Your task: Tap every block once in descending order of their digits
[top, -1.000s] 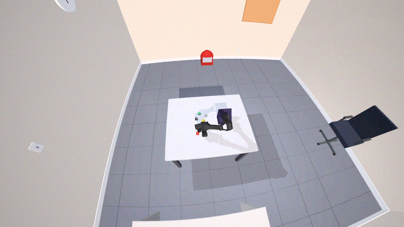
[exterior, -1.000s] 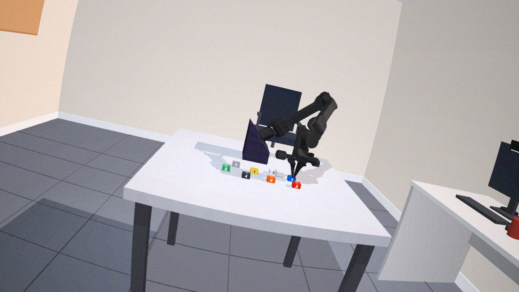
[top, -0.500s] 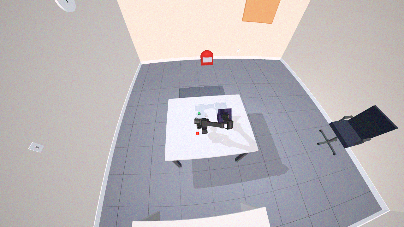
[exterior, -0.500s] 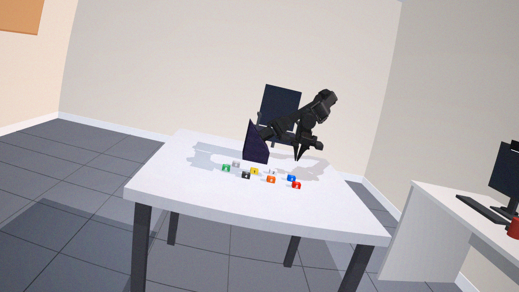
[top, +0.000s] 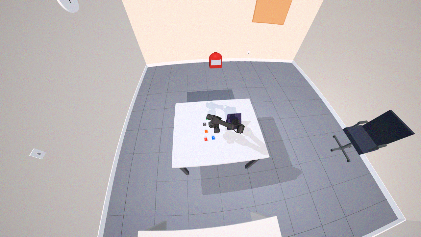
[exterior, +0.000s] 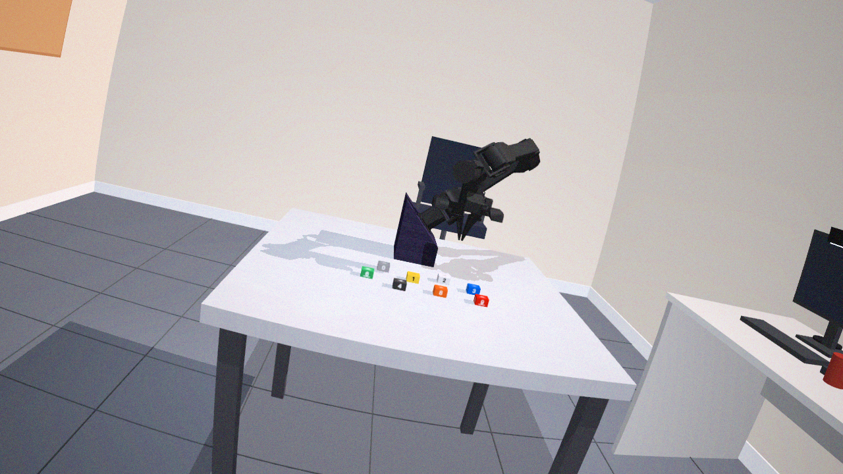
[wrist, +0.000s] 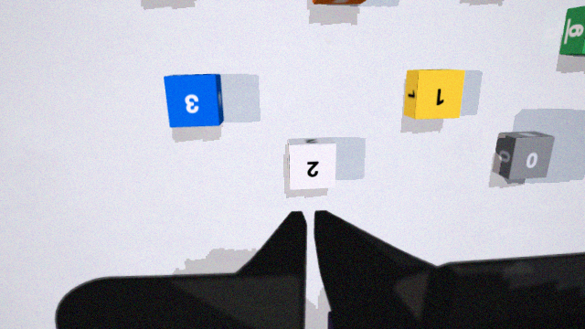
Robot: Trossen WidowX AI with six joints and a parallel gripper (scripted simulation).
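Right now the white block 2 is 10 mm behind my gripper tip, 20 mm to the right of it and 120 mm below it. The rest, counted from my gripper tip: orange block 8: 110 mm ahead, 20 mm to the right, 120 mm below; yellow block marked 1: 50 mm ahead, 100 mm to the right, 120 mm below; blue block: 20 mm ahead, 60 mm to the left, 120 mm below.
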